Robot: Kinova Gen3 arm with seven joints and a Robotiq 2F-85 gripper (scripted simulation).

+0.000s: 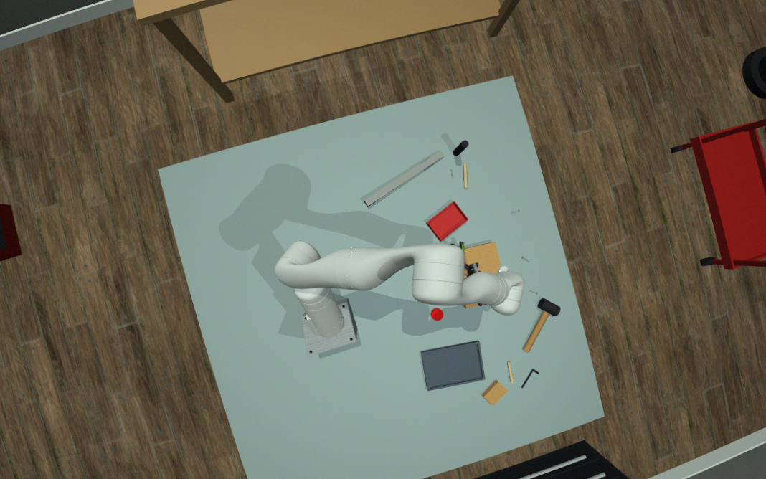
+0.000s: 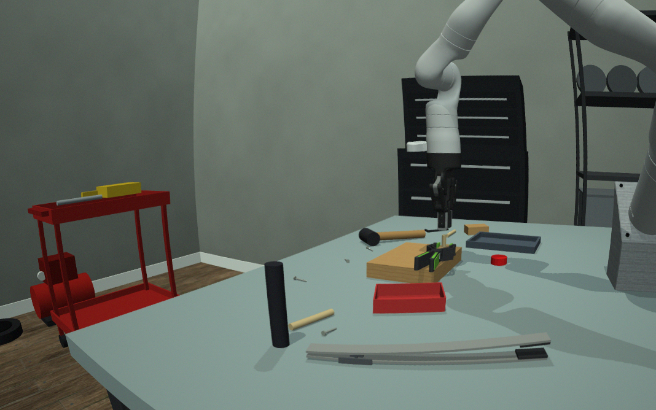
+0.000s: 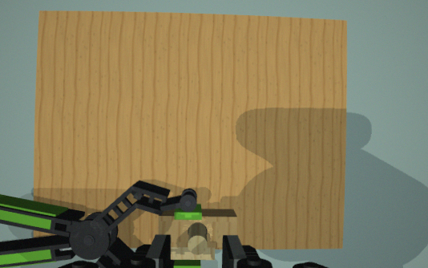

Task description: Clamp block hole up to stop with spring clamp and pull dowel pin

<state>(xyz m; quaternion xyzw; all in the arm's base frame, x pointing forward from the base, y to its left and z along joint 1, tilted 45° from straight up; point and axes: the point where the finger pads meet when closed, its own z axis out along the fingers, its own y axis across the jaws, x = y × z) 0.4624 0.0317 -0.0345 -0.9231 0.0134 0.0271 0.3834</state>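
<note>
My hand is 5 cm above the dowel pin. Also, from my hand: red puck: 12 cm behind, 10 cm below, 9 cm to the right; small wooden block: 7 cm below; wooden bench board: 9 cm below, 6 cm ahead.
</note>
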